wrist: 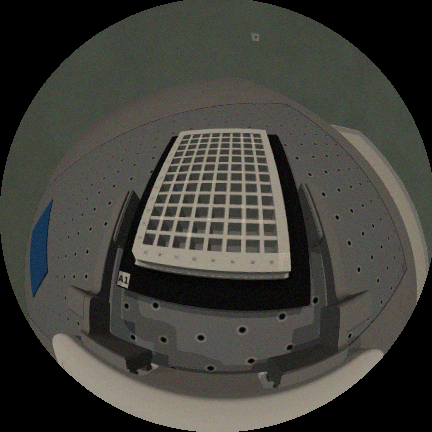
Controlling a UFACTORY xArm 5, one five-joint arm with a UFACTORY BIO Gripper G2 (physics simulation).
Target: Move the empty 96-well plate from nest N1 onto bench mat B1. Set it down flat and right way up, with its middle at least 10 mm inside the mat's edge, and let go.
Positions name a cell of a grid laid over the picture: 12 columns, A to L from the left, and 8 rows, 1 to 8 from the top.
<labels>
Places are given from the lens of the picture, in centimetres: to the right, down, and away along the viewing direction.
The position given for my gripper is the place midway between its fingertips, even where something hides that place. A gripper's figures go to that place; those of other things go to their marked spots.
my gripper (F4): 0, -2, 11
black nest (G6): 0, 4, 7
</labels>
